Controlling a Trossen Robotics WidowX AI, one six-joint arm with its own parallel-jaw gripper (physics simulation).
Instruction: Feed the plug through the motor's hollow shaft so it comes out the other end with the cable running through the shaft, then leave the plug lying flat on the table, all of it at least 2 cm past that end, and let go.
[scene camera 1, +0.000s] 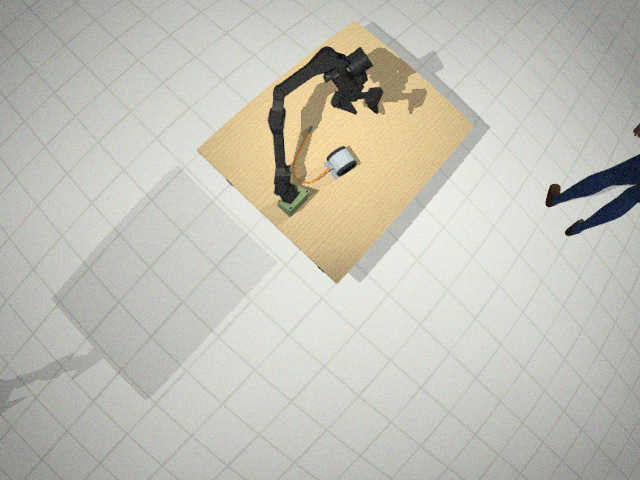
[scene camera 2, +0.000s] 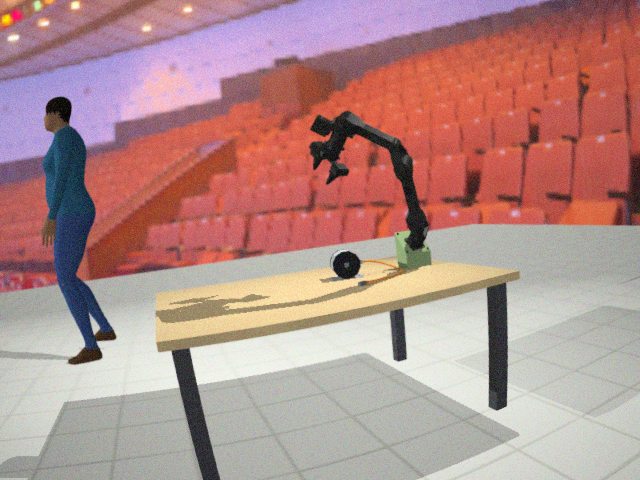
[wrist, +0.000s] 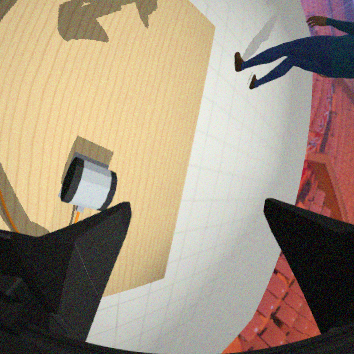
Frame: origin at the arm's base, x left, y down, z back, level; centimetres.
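Seen in the pictures: gripper, between the fingertips: (scene camera 1: 366, 113) (scene camera 2: 320, 176) (wrist: 197, 207); arm's base, origin of its link: (scene camera 1: 290, 197) (scene camera 2: 414, 242).
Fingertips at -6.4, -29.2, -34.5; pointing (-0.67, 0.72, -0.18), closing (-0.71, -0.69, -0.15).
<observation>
Offsets run from my fingertips to a thing's top centre, as dx, dy, dz. Level surfaces: height alone.
The motor {-0.7, +28.3, +6.6} (scene camera 1: 341, 161) (scene camera 2: 345, 264) (wrist: 90, 184) is a light grey cylinder with black ends, lying on its side on the table. In scene camera 2 one black end with a small grey centre faces the view. An orange cable (scene camera 1: 295, 160) (scene camera 2: 385, 262) leaves the motor's side and curves near the arm's base to the small grey plug {+20.8, +37.0, +0.6} (scene camera 1: 310, 128) (scene camera 2: 362, 283). The plug lies on the table outside the shaft, apart from the motor; it does not show in the wrist view. My gripper (scene camera 1: 364, 110) (scene camera 2: 321, 175) (wrist: 197, 207) is open and empty, high above the table and away from the plug.
The wooden table {dy +38.5} (scene camera 1: 408, 139) (scene camera 2: 258, 290) (wrist: 140, 100) carries my arm's green base (scene camera 1: 293, 202) (scene camera 2: 413, 256) near one edge. The arm's shadow crosses the table beside the plug. A person (scene camera 1: 602, 180) (scene camera 2: 69, 191) (wrist: 305, 52) stands on the floor away from the table.
</observation>
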